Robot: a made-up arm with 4 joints.
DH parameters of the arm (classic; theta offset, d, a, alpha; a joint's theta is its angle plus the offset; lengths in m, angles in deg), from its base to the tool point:
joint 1: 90 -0.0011 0.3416 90
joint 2: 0 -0.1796 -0.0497 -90
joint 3: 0 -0.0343 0.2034 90
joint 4: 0 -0.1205 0.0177 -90
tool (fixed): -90 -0.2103 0 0
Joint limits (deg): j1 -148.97..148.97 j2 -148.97..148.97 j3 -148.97..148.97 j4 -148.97..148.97
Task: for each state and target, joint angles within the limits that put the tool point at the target. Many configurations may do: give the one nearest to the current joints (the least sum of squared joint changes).
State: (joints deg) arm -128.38 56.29 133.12 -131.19
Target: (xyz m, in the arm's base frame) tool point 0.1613 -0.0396 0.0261
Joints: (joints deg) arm -148.65 30.26 148.97 -148.75
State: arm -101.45 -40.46 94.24 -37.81
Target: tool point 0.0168 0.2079 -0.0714
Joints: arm -78.29 -32.94 119.20 -37.02
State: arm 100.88 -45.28 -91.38 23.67
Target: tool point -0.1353 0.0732 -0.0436
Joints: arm 109.75 -65.41 -116.32 13.20
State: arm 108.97 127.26 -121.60 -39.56
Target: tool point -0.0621 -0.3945 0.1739
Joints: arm 148.97 146.68 -87.25 -57.62
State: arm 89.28 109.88 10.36 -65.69
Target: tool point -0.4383 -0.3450 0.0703
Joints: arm 95.92 124.92 -4.14 -62.40
